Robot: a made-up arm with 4 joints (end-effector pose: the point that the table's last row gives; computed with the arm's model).
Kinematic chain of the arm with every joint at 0, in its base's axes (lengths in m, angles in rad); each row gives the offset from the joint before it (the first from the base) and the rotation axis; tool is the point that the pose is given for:
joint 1: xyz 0 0 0.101 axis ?
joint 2: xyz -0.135 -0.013 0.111 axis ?
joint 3: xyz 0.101 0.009 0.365 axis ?
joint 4: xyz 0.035 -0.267 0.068 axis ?
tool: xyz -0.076 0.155 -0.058
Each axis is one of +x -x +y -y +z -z.
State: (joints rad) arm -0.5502 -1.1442 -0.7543 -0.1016
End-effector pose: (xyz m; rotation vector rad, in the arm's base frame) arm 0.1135 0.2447 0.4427 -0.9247 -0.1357 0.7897
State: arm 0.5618 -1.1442 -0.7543 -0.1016
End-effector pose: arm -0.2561 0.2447 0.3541 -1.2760 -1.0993 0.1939
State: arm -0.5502 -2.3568 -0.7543 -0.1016
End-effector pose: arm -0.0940 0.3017 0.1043 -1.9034 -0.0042 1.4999
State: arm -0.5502 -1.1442 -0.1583 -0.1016
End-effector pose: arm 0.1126 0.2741 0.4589 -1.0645 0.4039 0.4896
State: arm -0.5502 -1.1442 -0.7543 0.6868
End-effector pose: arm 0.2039 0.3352 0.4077 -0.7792 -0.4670 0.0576
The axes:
joint 1: -y
joint 2: +x
joint 3: +y
joint 4: -z

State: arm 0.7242 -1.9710 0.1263 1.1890
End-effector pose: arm 0.0265 0.3654 0.2470 -1.4685 -1.5291 -1.5850
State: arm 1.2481 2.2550 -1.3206 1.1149
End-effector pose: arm 0.2832 -0.3266 -0.0030 2.9328 0.3829 -0.2740
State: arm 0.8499 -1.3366 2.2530 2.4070
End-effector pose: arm -0.4534 0.1137 0.3006 1.2281 -0.4395 2.0131
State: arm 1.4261 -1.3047 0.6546 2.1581
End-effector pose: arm -0.4226 0.1519 0.2996 -0.3476 1.2078 2.6281
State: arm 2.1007 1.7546 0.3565 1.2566
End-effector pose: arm 0.0116 -0.3013 0.2450 1.0815 -0.5322 0.7503
